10 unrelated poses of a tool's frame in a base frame.
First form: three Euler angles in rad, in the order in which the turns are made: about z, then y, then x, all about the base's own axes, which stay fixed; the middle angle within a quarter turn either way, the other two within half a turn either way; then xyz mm.
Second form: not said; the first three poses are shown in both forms.
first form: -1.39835, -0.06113, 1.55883, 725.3, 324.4, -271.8
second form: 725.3, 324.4, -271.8, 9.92, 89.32, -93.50
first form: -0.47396, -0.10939, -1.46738, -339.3, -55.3, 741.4
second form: -339.3, -55.3, 741.4, -117.81, 84.11, 96.30
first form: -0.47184, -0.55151, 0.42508, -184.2, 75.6, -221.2
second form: -184.2, 75.6, -221.2, 112.14, 39.11, -146.16
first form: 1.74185, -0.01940, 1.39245, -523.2, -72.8, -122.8
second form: -523.2, -72.8, -122.8, -170.00, 79.78, -91.13
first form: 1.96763, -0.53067, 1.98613, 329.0, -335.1, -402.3
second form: 329.0, -335.1, -402.3, -169.84, 110.37, -122.67
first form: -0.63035, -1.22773, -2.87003, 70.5, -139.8, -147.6
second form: 70.5, -139.8, -147.6, -52.59, 108.91, 174.53
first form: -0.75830, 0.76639, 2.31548, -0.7, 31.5, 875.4
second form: -0.7, 31.5, 875.4, 79.14, 119.23, -37.37
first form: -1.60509, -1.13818, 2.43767, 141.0, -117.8, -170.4
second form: 141.0, -117.8, -170.4, -48.88, 108.64, -163.36
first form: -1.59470, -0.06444, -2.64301, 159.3, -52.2, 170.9
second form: 159.3, -52.2, 170.9, -174.62, 151.22, 97.69
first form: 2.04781, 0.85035, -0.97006, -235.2, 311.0, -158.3
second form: -235.2, 311.0, -158.3, 54.58, 68.10, 35.91
